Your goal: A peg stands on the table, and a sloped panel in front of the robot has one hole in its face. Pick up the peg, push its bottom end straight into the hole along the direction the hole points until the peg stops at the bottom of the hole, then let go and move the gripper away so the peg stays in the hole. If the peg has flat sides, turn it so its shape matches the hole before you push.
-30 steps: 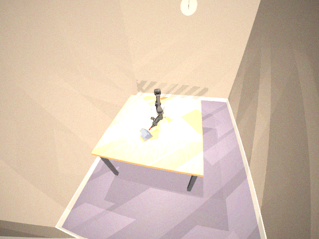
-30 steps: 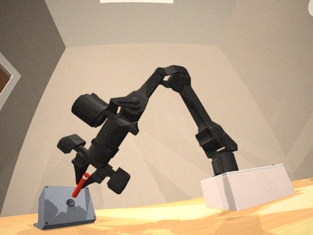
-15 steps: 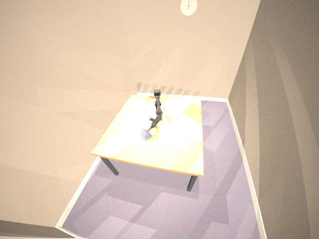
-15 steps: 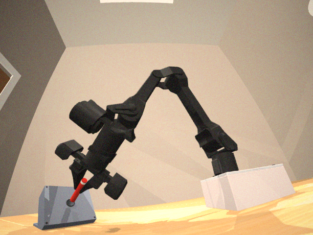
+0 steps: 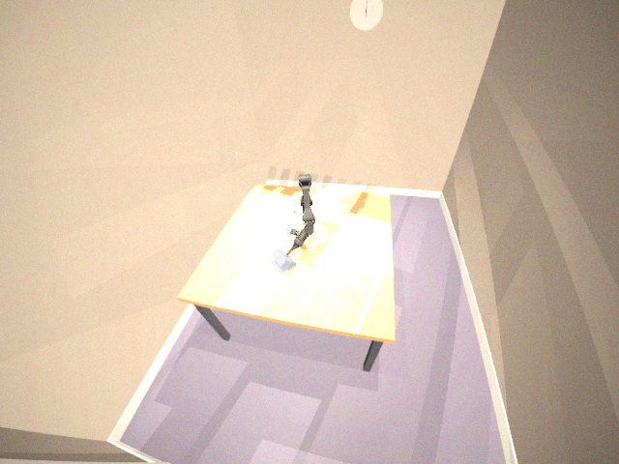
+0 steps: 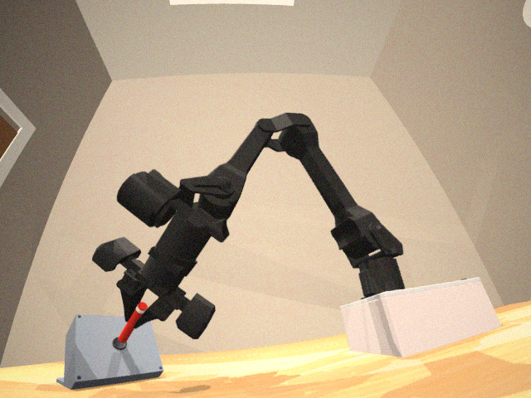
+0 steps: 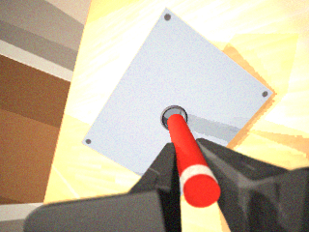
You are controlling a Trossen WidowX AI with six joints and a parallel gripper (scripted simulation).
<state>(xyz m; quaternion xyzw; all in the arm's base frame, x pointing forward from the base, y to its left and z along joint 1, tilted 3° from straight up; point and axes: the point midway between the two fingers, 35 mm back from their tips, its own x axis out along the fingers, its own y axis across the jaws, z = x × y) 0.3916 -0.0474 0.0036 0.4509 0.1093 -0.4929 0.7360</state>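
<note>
Now: the grey sloped panel 40 mm ahead of my gripper tip, 50 mm to the right of it and 40 mm below it. Round my gripper tip: red peg (10 mm behind, 10 mm to the left, 10 mm above).
</note>
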